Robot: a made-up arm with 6 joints. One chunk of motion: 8 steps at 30 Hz.
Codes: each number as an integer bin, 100 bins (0 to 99) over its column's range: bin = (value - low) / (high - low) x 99, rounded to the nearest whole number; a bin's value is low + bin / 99 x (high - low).
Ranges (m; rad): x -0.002..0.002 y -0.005..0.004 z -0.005..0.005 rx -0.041..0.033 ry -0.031..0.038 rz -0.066..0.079
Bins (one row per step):
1: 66 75 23 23 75 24
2: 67 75 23 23 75 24
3: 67 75 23 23 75 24
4: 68 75 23 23 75 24
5: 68 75 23 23 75 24
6: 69 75 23 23 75 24
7: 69 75 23 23 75 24
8: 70 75 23 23 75 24
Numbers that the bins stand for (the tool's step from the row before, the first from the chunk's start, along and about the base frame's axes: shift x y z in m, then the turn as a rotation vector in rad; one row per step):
1: 0.00067 0.00182 -0.00268 -0.02381 0.02127 -0.03085
2: 0.00071 0.00182 -0.00268 -0.02381 0.02127 -0.03085
3: 0.00071 0.00182 -0.00268 -0.02381 0.02127 -0.03085
4: 0.00075 0.00182 -0.00268 -0.02381 0.02127 -0.03085
5: 0.00075 0.00182 -0.00268 -0.02381 0.02127 -0.03085
6: 0.00079 0.00182 -0.00268 -0.02381 0.02127 -0.03085
7: 0.00079 0.00182 -0.00268 -0.02381 0.02127 -0.03085
8: 0.00083 0.00182 -0.00268 -0.02381 0.02127 -0.03085

